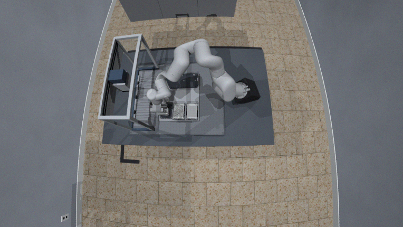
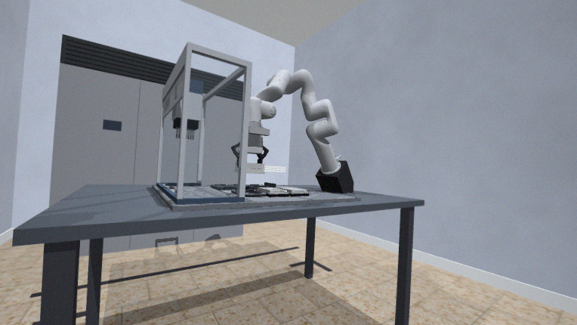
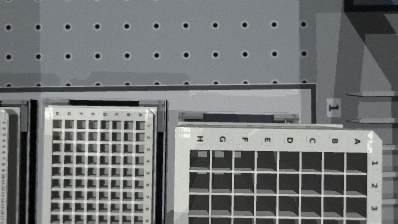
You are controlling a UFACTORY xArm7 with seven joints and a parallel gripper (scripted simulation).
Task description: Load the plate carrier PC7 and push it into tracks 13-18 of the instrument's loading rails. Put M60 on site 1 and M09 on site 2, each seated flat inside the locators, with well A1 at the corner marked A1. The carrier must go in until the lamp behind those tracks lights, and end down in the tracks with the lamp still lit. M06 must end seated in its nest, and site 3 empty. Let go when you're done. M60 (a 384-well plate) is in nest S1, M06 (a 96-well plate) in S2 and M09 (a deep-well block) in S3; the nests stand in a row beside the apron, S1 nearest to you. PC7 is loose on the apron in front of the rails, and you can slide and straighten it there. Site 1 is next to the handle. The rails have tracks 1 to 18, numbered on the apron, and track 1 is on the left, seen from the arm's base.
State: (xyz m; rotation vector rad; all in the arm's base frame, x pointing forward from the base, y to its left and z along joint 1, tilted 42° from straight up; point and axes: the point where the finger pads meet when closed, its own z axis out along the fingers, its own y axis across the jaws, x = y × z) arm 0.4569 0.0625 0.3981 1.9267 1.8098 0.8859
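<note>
My gripper is now 26 cm to the left of the dark plate carrier PC7, 11 cm above it and 8 cm past it. Also, from my hand: 96-well plate M06: 11 cm behind, 10 cm below, 1 cm to the left; then nest S3: 12 cm below; then frame post: 17 cm to the left, 12 cm above, 10 cm ahead.
</note>
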